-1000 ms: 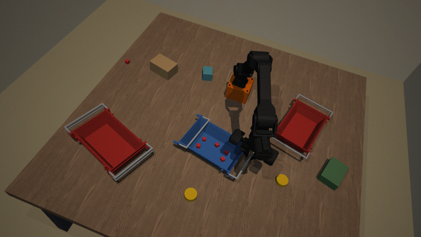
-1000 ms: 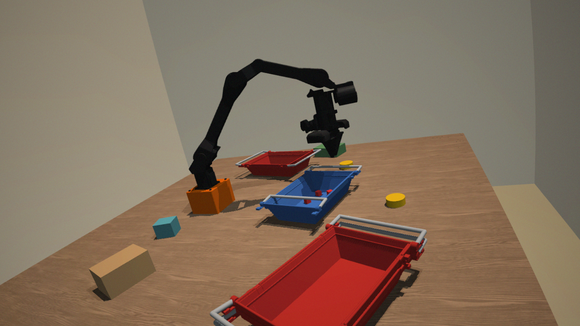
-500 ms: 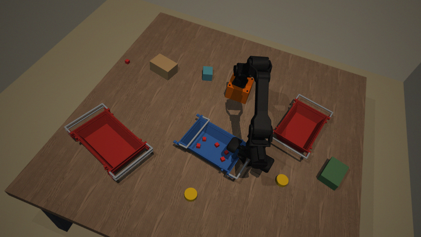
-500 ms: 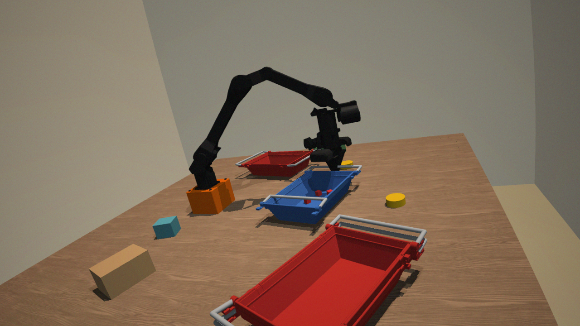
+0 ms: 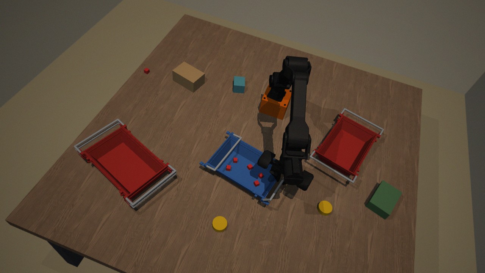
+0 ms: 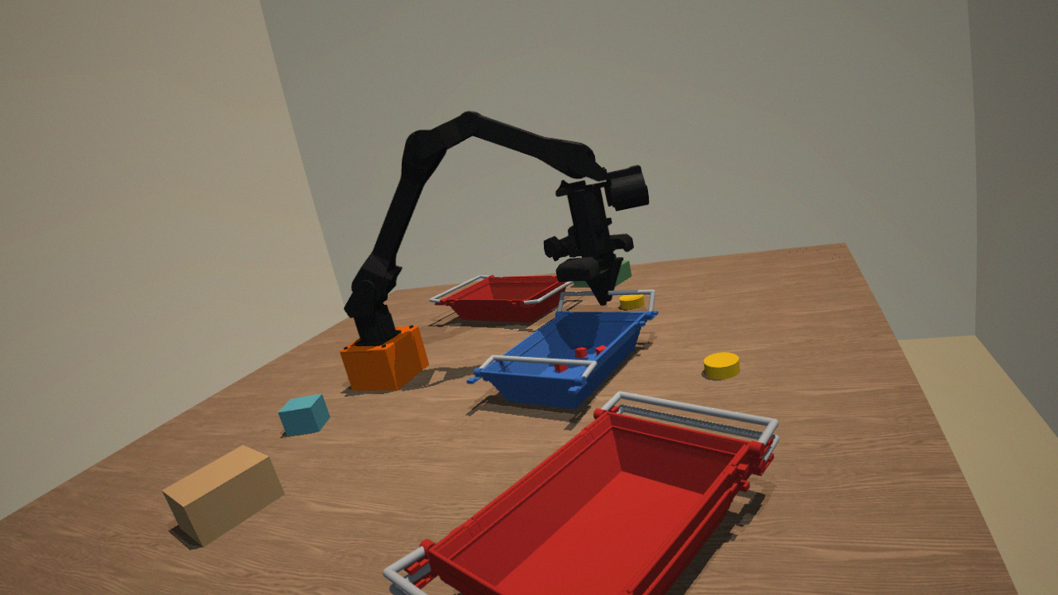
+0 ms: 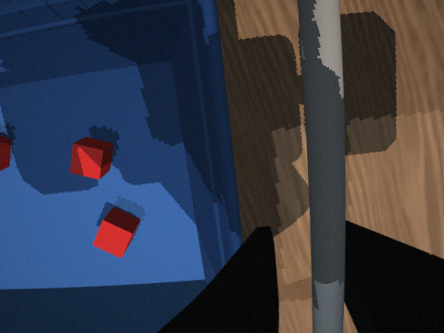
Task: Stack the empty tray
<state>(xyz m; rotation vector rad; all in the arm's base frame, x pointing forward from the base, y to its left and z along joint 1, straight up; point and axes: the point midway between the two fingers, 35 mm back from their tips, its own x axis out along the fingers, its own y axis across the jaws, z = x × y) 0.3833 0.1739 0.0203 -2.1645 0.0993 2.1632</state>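
Now: gripper tip 31 cm past the red tray, 17 cm to the right of it and 3 cm above it. Round my gripper tip: teal cube: 41 cm behind, 36 cm to the right, 5 cm below; green box: 37 cm to the left, 15 cm behind, 5 cm below; tan box: 57 cm to the right, 33 cm behind, 4 cm below.
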